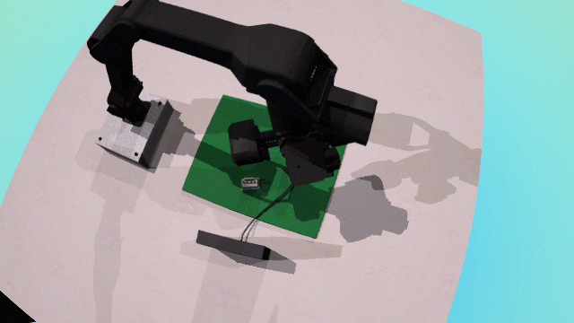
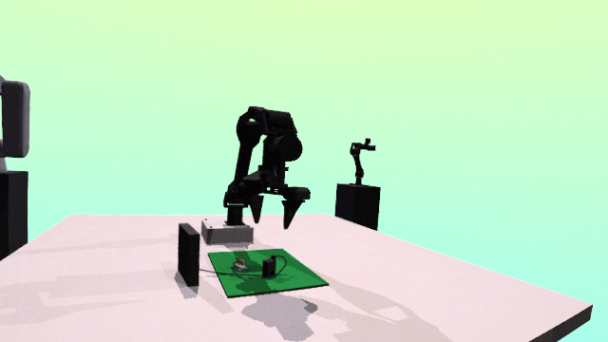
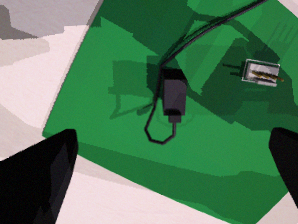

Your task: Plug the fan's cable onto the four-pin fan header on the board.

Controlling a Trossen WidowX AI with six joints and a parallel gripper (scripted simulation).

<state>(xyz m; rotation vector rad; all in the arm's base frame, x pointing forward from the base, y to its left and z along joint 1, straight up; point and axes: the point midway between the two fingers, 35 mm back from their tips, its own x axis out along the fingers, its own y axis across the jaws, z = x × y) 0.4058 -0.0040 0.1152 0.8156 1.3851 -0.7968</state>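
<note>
Right now my gripper tip is 110 mm above the black plug, 10 mm to the right of it and 10 mm past it. From my gripper tip the other things lie so: black fan 180 mm to the right, 70 mm below, 60 mm behind; then green board 150 mm below, 70 mm behind, 10 mm to the left; then four-pin fan header 130 mm below, 80 mm behind, 50 mm to the right.
</note>
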